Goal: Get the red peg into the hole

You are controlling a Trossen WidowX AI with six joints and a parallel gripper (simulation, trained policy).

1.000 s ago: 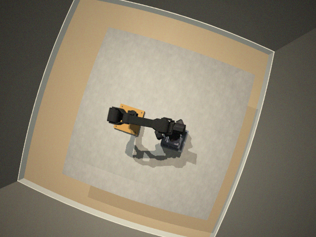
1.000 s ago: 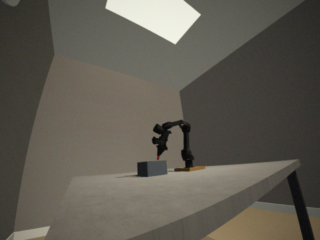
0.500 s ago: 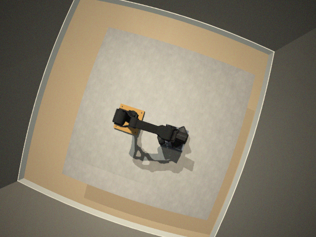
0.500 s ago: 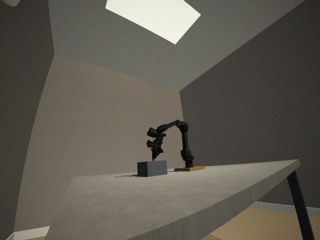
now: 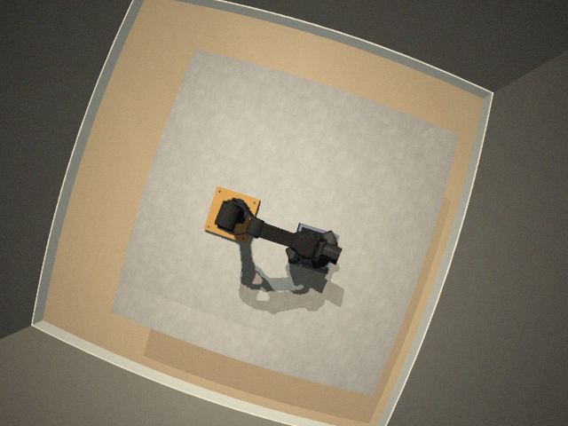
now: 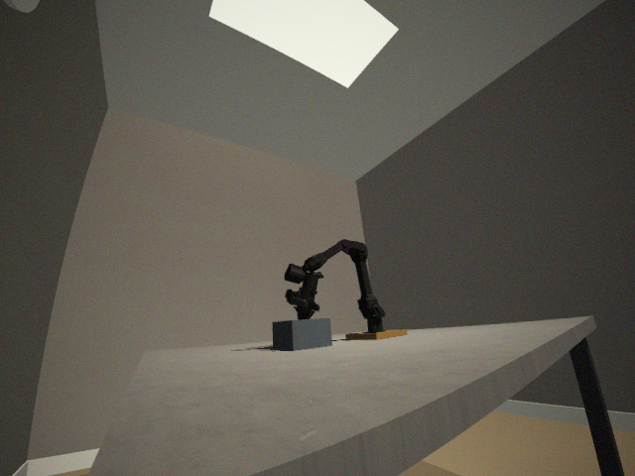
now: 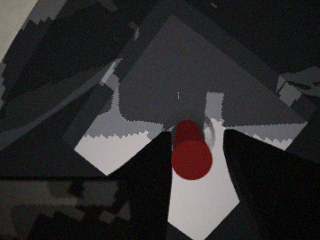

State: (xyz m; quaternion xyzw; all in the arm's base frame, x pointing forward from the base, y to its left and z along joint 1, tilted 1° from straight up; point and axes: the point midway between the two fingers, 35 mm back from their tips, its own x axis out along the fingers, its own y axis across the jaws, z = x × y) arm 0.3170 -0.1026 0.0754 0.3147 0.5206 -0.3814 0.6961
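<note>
Right now my gripper tip is 1 cm to the right of the red peg. From my gripper tip the other things lie so: dark box (5 cm below); then light plate (3 cm below).
</note>
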